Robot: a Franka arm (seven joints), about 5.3 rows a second.
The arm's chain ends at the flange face. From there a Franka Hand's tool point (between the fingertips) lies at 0.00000 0.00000 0.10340 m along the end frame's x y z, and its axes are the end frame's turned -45 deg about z.
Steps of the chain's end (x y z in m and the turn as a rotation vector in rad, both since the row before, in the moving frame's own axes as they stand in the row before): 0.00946, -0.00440, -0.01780, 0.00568, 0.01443, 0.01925; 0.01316, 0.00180, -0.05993, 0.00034, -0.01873, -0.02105; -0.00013, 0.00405, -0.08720, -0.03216, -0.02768, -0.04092
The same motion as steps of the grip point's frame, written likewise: 0.01126, 0.00423, -0.01781, -0.00619, 0.01422, 0.01925; 0.00667, 0.00920, -0.05995, 0.01348, -0.01300, -0.02105; -0.00732, 0.00319, -0.08729, -0.00317, -0.04231, -0.04092
